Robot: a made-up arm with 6 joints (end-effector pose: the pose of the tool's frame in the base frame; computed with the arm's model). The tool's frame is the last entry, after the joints. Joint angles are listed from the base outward.
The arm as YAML. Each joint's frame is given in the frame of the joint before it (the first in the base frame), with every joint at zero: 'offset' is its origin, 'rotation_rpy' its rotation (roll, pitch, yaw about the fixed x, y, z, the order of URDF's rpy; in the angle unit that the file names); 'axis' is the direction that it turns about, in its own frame. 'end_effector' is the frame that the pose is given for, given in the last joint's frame.
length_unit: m
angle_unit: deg
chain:
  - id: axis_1
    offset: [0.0, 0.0, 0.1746]
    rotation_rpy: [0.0, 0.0, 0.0]
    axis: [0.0, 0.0, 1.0]
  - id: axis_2
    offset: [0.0, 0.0, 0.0]
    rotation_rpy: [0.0, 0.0, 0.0]
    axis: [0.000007, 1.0, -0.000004]
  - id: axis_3
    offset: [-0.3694, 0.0, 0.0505]
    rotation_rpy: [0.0, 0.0, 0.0]
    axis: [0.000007, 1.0, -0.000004]
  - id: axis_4
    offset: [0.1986, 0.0, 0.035]
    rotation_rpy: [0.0, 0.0, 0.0]
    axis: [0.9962, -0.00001, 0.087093]
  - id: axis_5
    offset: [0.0, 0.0, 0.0]
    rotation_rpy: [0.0, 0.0, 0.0]
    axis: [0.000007, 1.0, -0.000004]
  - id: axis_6
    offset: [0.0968, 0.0, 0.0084]
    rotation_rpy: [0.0, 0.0, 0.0]
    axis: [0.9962, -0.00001, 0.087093]
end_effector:
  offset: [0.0, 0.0, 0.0]
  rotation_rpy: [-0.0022, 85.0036, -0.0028]
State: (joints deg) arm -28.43 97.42 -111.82 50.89 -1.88 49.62
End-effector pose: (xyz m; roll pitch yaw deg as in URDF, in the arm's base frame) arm 0.3263 -0.1794 0.6518 69.07 -10.33 63.93
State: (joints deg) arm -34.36 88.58 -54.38 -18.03 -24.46 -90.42
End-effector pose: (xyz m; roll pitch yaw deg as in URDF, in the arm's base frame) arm 0.2721 -0.1710 0.4526 -96.00 -16.09 -115.29
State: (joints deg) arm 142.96 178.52 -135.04 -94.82 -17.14 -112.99
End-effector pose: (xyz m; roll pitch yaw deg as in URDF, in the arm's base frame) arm -0.5040 0.3447 -0.0373 162.49 -49.92 -172.79
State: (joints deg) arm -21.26 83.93 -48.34 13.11 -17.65 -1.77
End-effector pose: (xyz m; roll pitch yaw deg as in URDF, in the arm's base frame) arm 0.2653 -0.1104 0.4377 144.32 73.49 117.86
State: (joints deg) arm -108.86 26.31 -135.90 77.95 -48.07 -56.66
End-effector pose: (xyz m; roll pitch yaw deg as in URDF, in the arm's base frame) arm 0.0783 0.4478 0.6118 35.69 -48.04 -92.82
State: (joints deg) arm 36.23 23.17 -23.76 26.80 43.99 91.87
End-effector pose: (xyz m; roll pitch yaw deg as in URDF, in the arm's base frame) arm -0.0552 -0.0027 0.3502 128.33 -28.14 127.75
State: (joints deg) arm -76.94 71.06 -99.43 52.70 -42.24 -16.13
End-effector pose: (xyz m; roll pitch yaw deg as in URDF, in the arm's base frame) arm -0.0225 -0.1329 0.7382 40.43 10.91 -53.07
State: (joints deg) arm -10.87 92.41 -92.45 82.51 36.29 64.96
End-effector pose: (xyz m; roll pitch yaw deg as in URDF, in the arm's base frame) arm 0.3478 -0.0087 0.5761 90.62 -55.95 114.55
